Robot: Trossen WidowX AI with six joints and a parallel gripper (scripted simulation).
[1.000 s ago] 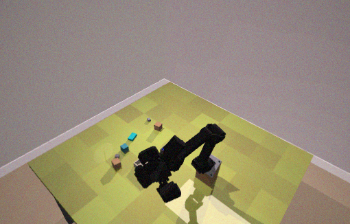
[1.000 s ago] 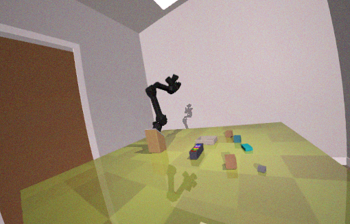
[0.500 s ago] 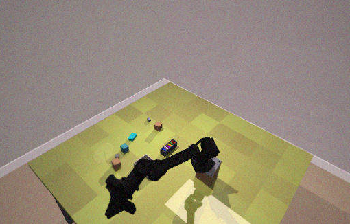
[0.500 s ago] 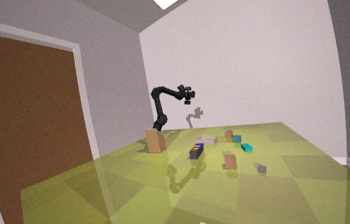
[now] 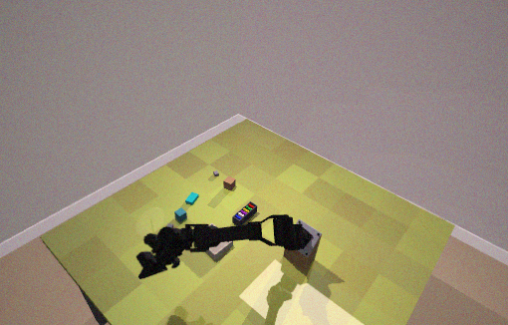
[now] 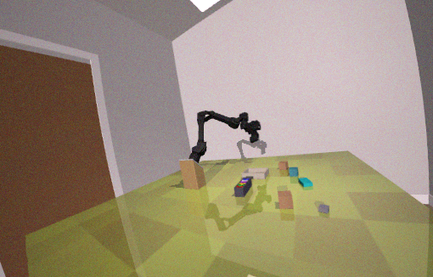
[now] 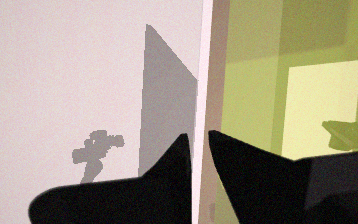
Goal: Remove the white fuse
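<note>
My gripper tip is now 9 cm short of the white fuse, 51 cm to the left of it and 17 cm above it. The rest, counted from my gripper tip: tray 8 cm ahead, 34 cm to the right, 19 cm below.
</note>
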